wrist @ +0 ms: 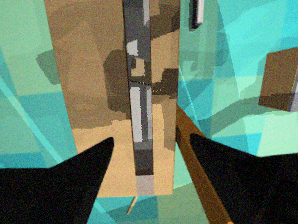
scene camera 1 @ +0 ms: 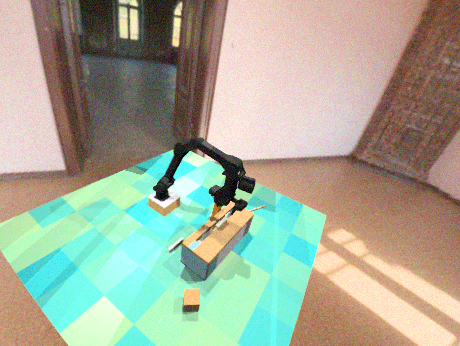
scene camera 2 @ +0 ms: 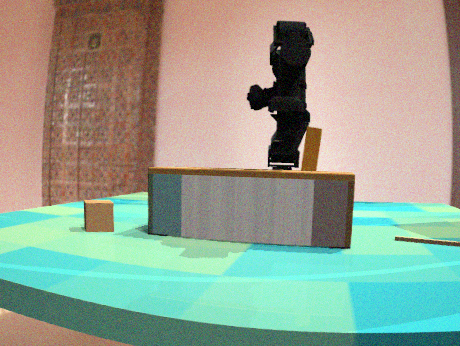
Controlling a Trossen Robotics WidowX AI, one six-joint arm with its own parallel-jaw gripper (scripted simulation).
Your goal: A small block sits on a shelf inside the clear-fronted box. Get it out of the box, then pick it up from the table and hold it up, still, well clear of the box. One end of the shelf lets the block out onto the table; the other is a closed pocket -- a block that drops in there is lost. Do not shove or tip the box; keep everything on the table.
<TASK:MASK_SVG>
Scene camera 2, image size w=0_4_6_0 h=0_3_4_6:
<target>my gripper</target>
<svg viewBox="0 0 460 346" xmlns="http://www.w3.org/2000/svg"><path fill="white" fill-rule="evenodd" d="M250 86L247 100L250 102L251 109L257 111L268 106L270 113L278 111L278 114L270 114L270 116L279 124L284 153L296 154L310 123L310 113L306 109L306 77L282 74L278 76L278 80L273 81L273 87L261 89L257 84Z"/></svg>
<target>brown cube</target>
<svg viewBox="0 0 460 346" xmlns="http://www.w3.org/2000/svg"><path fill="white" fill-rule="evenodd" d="M84 200L84 227L86 231L99 233L114 232L114 203L111 200Z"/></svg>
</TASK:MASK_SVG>
